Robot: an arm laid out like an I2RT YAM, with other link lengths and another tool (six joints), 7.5 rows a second.
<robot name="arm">
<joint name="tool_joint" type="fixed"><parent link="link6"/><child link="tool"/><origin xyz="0.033 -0.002 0.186" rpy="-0.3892 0 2.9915"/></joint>
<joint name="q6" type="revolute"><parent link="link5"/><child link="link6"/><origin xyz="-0.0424 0 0.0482" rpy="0 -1.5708 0"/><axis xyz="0 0 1"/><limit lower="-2.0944" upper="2.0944"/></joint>
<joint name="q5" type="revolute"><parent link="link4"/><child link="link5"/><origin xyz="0.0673 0.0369 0.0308" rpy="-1.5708 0 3.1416"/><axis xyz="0 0 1"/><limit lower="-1.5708" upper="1.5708"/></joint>
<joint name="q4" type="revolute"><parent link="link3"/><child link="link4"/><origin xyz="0.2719 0.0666 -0.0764" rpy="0 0 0"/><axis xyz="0 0 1"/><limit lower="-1.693" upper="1.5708"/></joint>
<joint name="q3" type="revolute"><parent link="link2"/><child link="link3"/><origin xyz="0 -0.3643 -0.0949" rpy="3.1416 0 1.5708"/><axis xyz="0 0 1"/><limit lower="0" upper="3.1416"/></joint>
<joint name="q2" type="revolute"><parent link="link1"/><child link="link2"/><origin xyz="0.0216 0.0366 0.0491" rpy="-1.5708 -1.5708 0"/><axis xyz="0 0 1"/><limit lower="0" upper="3.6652"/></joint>
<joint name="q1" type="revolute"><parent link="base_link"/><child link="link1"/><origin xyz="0 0 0.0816" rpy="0 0 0"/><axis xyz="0 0 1"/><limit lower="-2.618" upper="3.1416"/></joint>
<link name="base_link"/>
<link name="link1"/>
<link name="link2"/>
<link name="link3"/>
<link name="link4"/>
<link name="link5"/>
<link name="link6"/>
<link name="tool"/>
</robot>
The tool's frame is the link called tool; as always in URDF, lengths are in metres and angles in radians.
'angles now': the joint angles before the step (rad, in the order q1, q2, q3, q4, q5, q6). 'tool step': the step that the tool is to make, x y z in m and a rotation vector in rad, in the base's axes. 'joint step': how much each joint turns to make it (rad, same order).
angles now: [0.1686, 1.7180, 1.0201, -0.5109, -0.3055, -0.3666]
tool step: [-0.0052, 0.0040, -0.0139, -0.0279, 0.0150, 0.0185]
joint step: [0.0277, 0.0201, -0.0212, 0.0214, 0.0264, 0.0001]
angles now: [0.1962, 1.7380, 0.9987, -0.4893, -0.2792, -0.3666]
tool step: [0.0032, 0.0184, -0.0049, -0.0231, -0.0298, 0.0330]
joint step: [0.0645, 0.0093, -0.0093, 0.0475, 0.0384, 0.0199]
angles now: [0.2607, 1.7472, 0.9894, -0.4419, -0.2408, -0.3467]
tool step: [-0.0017, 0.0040, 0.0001, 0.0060, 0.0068, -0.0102]
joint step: [0.0093, -0.0002, 0.0000, 0.0000, 0.0000, 0.0215]
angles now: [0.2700, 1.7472, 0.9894, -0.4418, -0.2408, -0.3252]
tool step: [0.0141, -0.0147, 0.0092, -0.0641, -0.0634, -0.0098]
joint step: [0.0000, -0.0198, 0.0106, 0.0093, 0.0765, -0.0213]
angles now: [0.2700, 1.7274, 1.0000, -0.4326, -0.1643, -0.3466]
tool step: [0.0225, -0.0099, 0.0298, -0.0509, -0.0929, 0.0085]
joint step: [0.0000, -0.0353, 0.0537, -0.0183, 0.0629, -0.0399]
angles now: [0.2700, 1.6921, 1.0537, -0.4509, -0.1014, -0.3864]
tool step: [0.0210, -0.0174, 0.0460, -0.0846, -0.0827, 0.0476]
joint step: [-0.0122, -0.0352, 0.1105, -0.0951, 0.0613, -0.1026]
